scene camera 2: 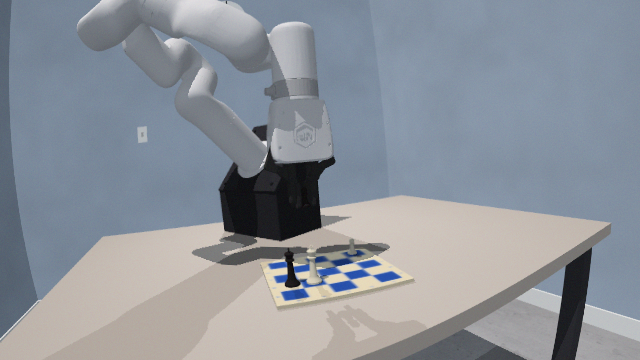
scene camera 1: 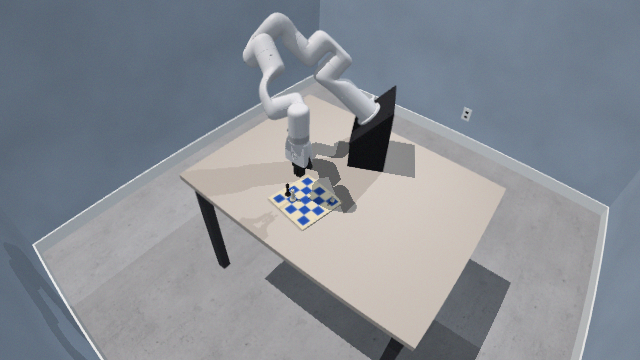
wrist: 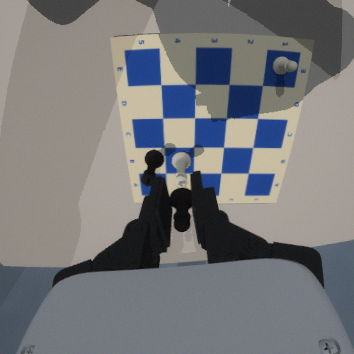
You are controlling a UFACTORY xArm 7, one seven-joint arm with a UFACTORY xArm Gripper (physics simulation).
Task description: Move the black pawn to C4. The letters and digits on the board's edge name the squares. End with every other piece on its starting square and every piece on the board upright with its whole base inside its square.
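Places are measured from the arm's base along level axes (x down, y back, z left), in metres.
Pixels of known places: gripper, fingertip midpoint: (scene camera 2: 303,206) (scene camera 1: 299,174) (wrist: 180,190); arm's base, link origin: (scene camera 2: 256,160) (scene camera 1: 369,114).
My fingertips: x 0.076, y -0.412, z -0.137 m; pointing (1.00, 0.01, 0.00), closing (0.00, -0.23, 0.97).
For each thing: its middle in the pictures, then the offset to it from my fingertips. "spot": a spot on its surface instead. Level surfaces: height alone.
- black pawn, body centre: (wrist: 181,211) (scene camera 2: 304,196) dx -0.016, dy -0.007, dz -0.002 m
- Square C4, surface spot: (wrist: 179,132) spot: dx +0.122, dy +0.004, dz -0.002 m
- white king, body centre: (wrist: 180,171) (scene camera 2: 312,264) (scene camera 1: 292,194) dx +0.090, dy -0.032, dz -0.015 m
- black king, body centre: (wrist: 150,169) (scene camera 2: 290,266) (scene camera 1: 287,189) dx +0.090, dy -0.016, dz -0.048 m
- white pawn, body centre: (wrist: 286,65) (scene camera 2: 351,245) (scene camera 1: 332,198) dx +0.106, dy +0.034, dz +0.131 m
- table, surface height: dx +0.128 m
My gripper (scene camera 1: 299,173) (scene camera 2: 302,202) (wrist: 180,190) is shut on the black pawn (wrist: 181,210), held above the board near its A edge. In scene camera 2 the fingers are dark against the black base and the pawn is hard to make out. The chessboard (scene camera 2: 411,279) (wrist: 118,52) lies on the table. Square C4 (wrist: 179,132) is a cream square with no piece on it. The white king (scene camera 1: 293,195) (scene camera 2: 313,267) (wrist: 181,161) stands upright on B4. The black king (scene camera 1: 287,190) (scene camera 2: 290,272) (wrist: 154,160) stands upright on B5. The white pawn (scene camera 1: 333,200) (scene camera 2: 352,247) (wrist: 281,65) stands on E1.
The arm's black base (scene camera 1: 369,147) (scene camera 2: 250,215) stands on the table (scene camera 1: 400,240) (scene camera 2: 450,235) behind the board. The two kings stand side by side, next to row C. The arm's shadow falls over the E1 side of the board.
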